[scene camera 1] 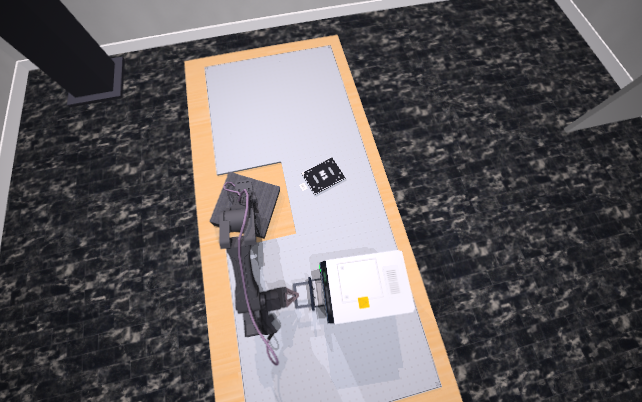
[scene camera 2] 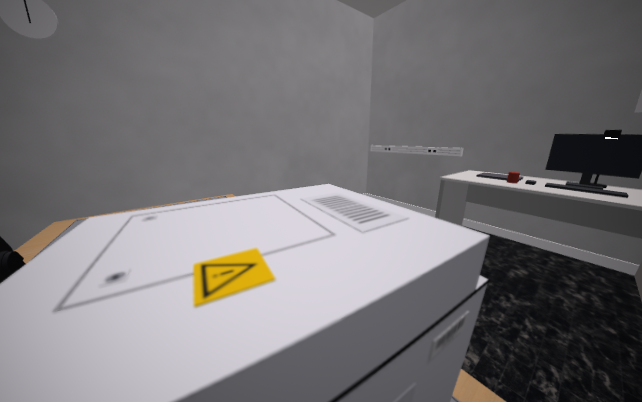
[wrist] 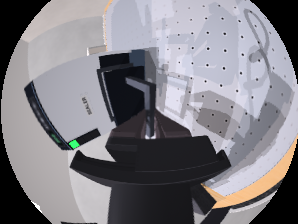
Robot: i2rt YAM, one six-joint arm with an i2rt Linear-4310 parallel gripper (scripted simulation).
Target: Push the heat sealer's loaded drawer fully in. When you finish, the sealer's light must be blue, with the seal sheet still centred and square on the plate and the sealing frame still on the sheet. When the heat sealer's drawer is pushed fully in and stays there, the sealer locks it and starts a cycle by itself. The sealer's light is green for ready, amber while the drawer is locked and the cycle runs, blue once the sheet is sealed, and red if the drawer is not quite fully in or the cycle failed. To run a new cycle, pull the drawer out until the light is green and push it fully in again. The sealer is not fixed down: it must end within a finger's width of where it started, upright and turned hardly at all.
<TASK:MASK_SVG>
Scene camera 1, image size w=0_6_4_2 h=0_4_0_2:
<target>white heat sealer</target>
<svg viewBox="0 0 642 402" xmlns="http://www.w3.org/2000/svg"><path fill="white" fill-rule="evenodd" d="M402 251L395 250L319 262L320 278L311 279L311 277L308 277L309 281L293 283L293 290L297 292L296 286L309 284L311 304L298 306L298 300L296 299L295 309L312 307L312 311L315 311L316 307L325 306L327 323L331 324L413 312L415 306ZM321 280L323 299L325 300L324 305L315 306L314 298L316 297L314 297L313 293L315 289L312 281Z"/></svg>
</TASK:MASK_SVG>
